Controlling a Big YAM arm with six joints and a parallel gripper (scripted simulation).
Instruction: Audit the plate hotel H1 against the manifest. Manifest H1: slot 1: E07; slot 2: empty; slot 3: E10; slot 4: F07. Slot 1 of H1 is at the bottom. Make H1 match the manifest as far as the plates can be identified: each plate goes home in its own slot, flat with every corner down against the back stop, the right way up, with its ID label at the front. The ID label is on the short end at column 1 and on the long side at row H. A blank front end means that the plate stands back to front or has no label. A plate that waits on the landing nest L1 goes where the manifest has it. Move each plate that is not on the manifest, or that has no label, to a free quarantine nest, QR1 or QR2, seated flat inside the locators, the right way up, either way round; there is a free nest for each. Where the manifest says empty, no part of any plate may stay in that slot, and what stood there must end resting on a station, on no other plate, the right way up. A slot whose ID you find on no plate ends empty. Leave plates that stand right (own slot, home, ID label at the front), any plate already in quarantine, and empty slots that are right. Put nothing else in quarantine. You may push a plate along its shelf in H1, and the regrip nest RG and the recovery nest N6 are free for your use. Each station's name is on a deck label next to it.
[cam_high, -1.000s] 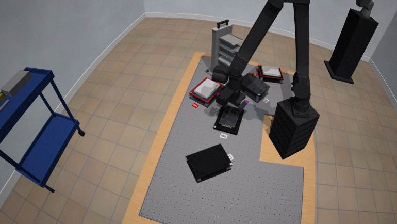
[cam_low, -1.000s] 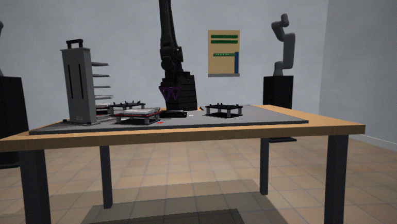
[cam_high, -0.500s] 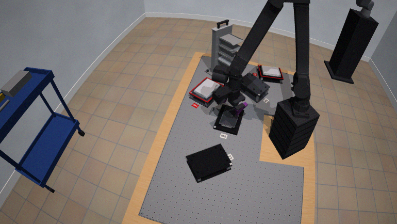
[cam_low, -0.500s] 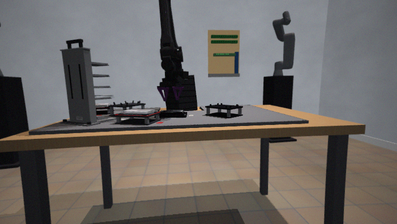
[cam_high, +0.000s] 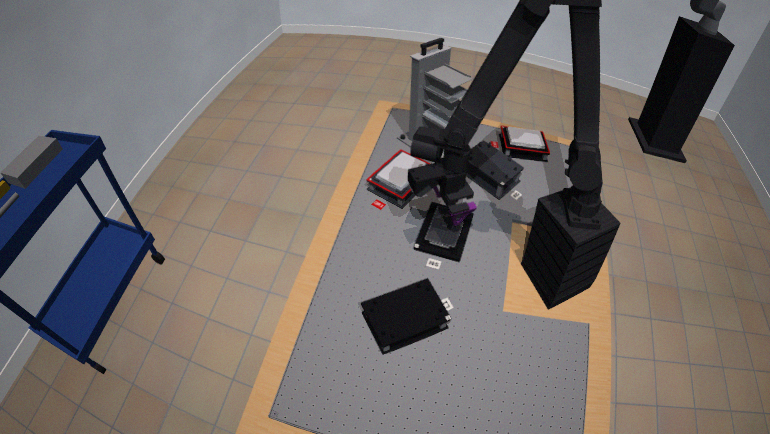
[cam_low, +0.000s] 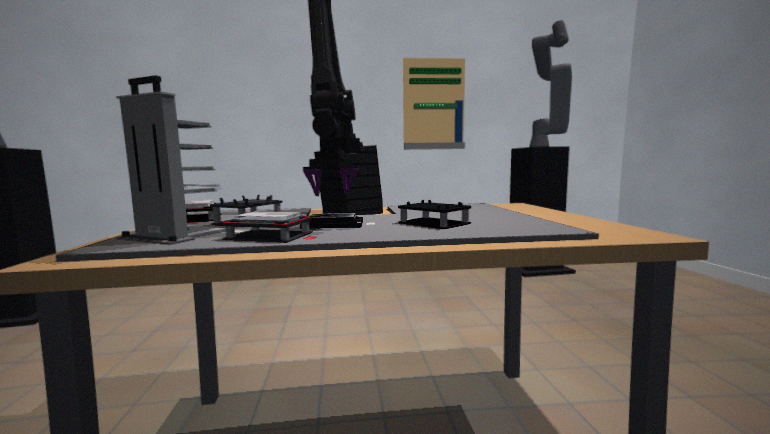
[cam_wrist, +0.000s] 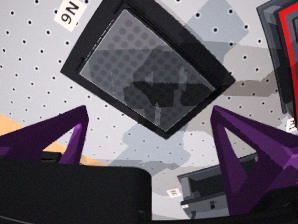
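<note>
Now: the dark plate 70 mm below my hand. From my hand the other things lie so: H1 deck label: 250 mm to the right, 90 mm below, 40 mm ahead; then N6 deck label: 100 mm to the left, 90 mm below, 20 mm ahead; then red-rimmed quarantine nest: 160 mm to the right, 140 mm ahead, 60 mm below.
</note>
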